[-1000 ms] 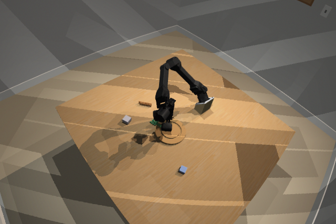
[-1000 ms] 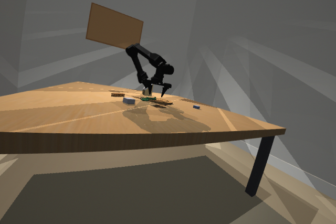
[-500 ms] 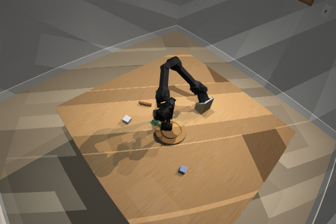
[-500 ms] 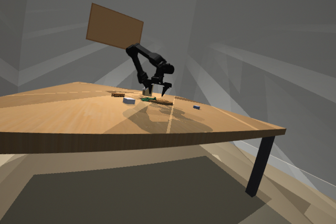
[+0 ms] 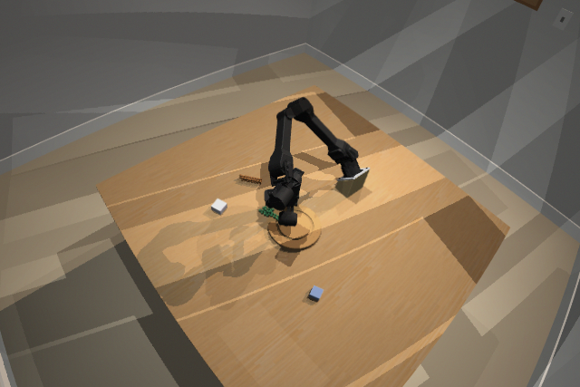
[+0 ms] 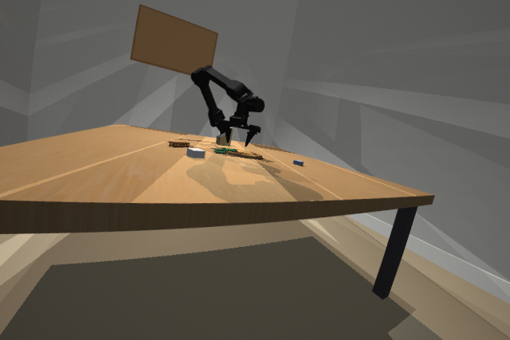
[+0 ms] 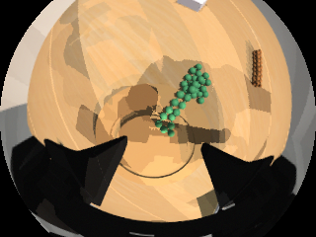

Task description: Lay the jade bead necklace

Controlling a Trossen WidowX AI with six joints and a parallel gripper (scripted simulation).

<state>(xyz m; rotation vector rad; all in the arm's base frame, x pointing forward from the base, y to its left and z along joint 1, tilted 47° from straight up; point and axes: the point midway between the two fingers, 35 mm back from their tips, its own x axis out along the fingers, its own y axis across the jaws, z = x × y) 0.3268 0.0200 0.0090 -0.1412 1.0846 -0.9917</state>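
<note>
Now: the round wooden bead board 4 cm to the left of my gripper tip, 3 cm below it and 2 cm behind it. Round my gripper tip: blue block 29 cm to the left, 8 cm ahead, 3 cm below; then pale grey block 19 cm ahead, 18 cm to the right, 3 cm below.
</note>
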